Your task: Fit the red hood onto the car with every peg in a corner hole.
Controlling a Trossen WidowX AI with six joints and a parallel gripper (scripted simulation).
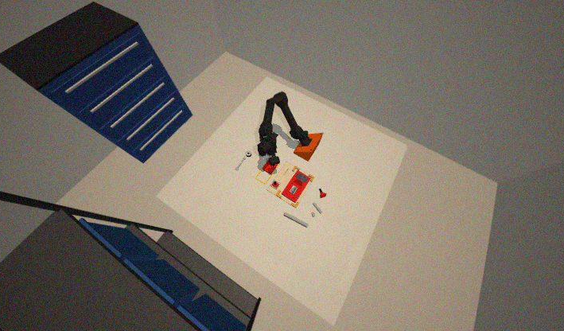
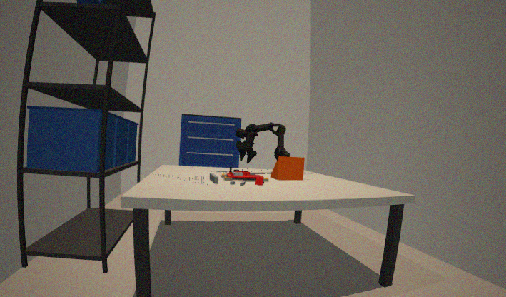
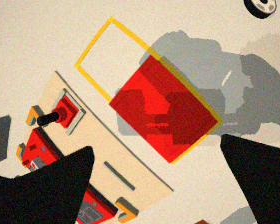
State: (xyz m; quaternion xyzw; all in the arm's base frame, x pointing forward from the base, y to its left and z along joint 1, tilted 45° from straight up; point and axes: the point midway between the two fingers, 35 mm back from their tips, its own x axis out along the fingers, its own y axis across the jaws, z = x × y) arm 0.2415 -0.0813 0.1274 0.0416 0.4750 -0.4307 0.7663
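The red hood lies 1 cm ahead of my gripper tip and 7 cm below it. Also, from my gripper tip: grey engine block (9 cm ahead, 22 cm to the left, 6 cm below); wrench-like tool (9 cm ahead, 20 cm to the right, 8 cm below).
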